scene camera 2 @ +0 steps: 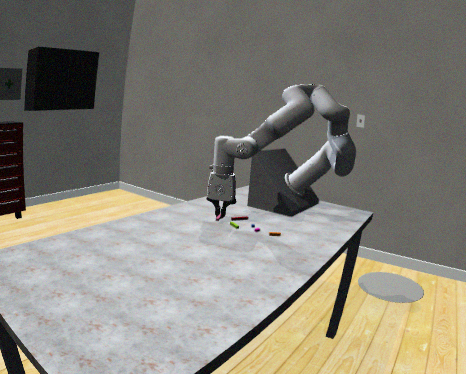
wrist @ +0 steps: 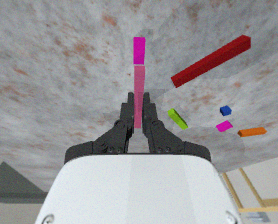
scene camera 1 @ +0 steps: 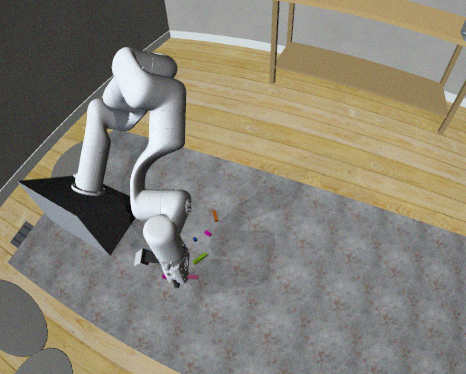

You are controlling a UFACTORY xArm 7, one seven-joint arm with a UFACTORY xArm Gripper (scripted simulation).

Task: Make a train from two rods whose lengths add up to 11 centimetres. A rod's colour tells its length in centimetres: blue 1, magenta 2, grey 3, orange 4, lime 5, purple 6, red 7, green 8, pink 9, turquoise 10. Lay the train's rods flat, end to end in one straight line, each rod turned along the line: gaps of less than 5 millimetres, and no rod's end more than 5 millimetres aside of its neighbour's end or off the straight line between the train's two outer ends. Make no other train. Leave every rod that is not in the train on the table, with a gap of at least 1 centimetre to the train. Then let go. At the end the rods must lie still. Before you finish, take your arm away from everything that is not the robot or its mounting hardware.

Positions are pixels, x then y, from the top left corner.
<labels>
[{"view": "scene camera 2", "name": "gripper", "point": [220,217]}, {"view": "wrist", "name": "gripper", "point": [138,101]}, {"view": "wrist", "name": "red rod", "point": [239,45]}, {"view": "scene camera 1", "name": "gripper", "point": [183,276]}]
</labels>
